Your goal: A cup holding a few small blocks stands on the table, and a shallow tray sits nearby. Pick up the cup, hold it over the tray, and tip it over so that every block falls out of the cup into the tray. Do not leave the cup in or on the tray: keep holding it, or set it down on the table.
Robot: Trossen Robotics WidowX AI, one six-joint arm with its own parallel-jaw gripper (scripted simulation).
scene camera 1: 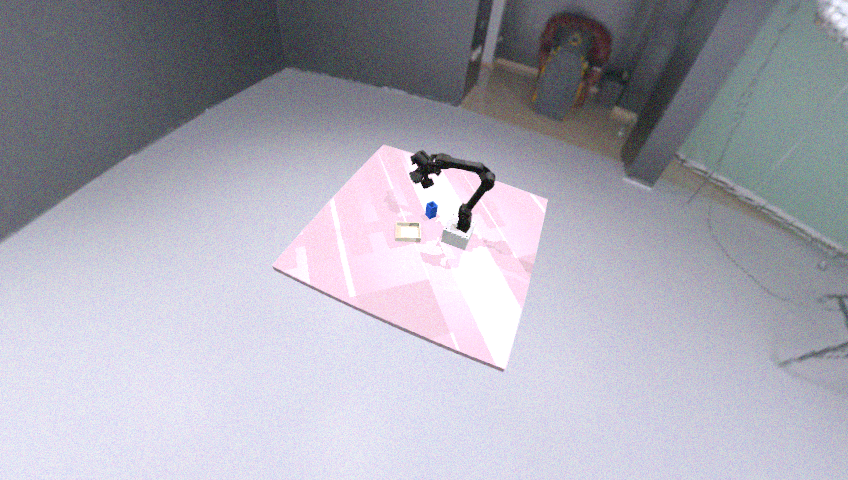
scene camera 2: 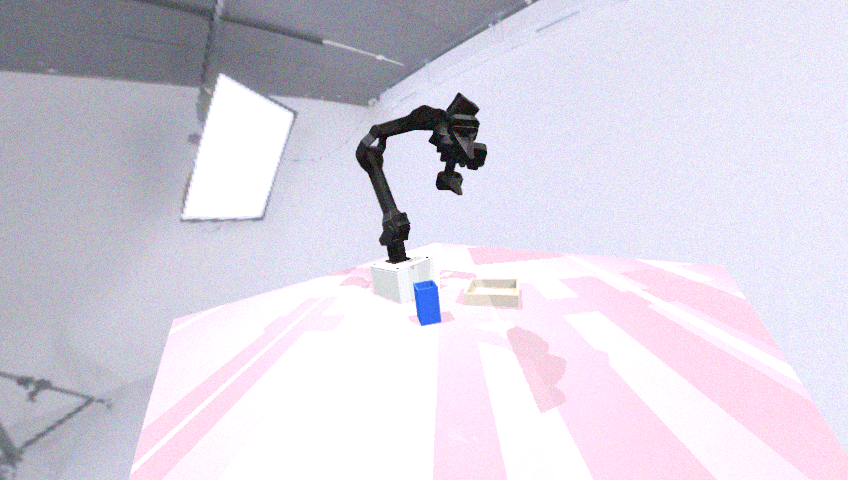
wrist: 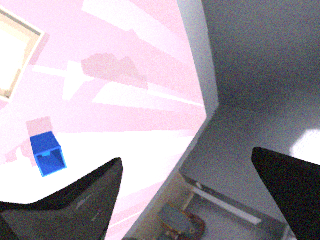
Labels:
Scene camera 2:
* gripper
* blue square cup
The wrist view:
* gripper
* blue square cup

